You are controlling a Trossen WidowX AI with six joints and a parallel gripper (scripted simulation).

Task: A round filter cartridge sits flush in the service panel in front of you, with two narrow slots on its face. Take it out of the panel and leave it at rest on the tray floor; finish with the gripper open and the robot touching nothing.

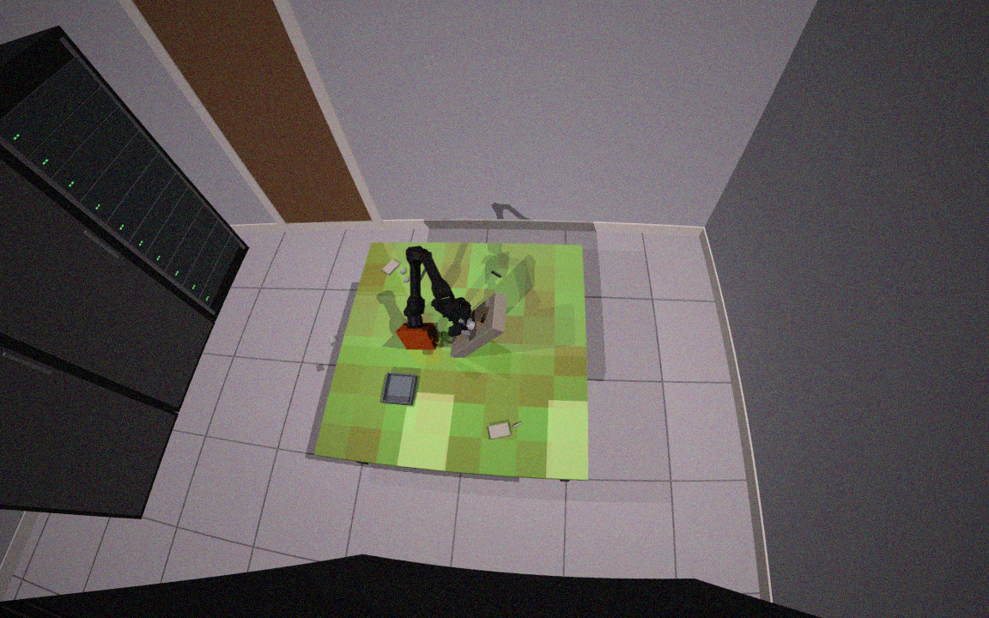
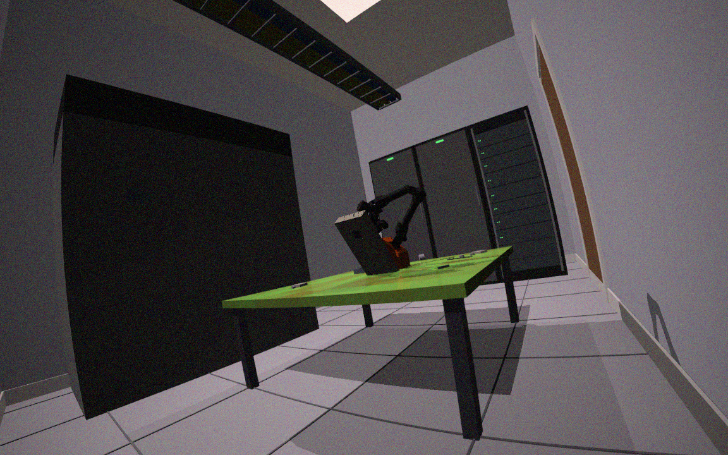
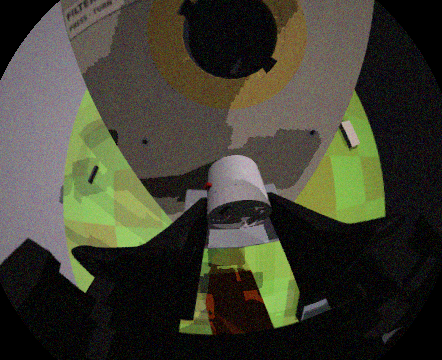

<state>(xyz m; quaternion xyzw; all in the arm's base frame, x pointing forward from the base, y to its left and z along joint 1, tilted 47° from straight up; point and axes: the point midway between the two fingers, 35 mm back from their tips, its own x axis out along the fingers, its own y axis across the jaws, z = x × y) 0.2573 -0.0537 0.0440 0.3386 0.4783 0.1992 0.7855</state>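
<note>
Right now the grey service panel is 50 mm ahead of my gripper tip and 20 mm below it. Also, from my gripper tip: small dark piece 420 mm to the left, 190 mm below, 90 mm ahead; then dark square tray 340 mm behind, 270 mm to the right, 190 mm below; then round filter cartridge right at my gripper tip.
</note>
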